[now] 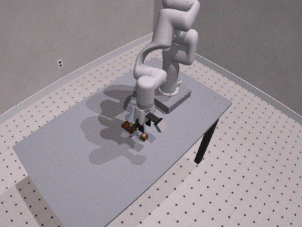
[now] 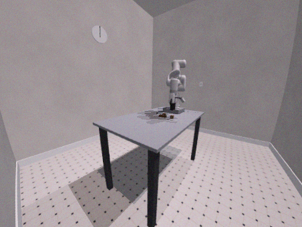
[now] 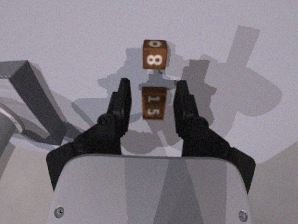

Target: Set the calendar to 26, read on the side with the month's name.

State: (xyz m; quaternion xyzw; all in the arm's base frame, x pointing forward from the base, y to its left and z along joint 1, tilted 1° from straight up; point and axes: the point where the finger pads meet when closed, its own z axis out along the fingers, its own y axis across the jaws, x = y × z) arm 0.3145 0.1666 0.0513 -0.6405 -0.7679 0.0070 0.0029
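My hand is 90 mm above the brown cube. Also, from my hand: brown wooden tray (100 mm to the right, 100 mm below, 20 mm ahead).
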